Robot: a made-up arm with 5 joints.
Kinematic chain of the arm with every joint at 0, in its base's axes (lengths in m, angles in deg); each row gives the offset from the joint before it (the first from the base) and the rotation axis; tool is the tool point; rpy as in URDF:
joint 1: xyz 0.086 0 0.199 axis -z
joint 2: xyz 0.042 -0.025 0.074 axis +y
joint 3: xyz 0.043 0 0.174 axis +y
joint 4: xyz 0.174 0 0.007 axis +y
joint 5: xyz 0.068 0.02 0 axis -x
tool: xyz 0 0 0 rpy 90 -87.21 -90
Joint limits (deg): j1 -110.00..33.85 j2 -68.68..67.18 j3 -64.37..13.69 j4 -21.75..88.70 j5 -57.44..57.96
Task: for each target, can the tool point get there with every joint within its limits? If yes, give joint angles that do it. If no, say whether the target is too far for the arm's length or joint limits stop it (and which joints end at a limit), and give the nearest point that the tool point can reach.
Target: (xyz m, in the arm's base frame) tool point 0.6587 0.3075 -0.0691
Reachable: no: too far | nearest point 0.4409 0.1906 0.1431 | short by 0.326 m
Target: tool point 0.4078 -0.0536 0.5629
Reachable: yes | joints 8.57 13.28 -47.56 11.22 34.59
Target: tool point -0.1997 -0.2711 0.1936
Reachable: no: joint limits stop it (at a limit: joint 2, joint 3, joint 4) | nearest point -0.1243 -0.1996 0.5276 | short by 0.350 m
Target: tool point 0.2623 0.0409 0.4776
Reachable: yes | joints -14.65 -32.58 5.35 75.89 45.49
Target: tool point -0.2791 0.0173 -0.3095
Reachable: no: too far | nearest point 0.0097 0.2242 0.0643 | short by 0.516 m
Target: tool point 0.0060 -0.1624 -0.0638
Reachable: no: joint limits stop it (at a limit: joint 1, joint 2, joint 3) | nearest point 0.2507 -0.1165 0.0863 | short by 0.291 m
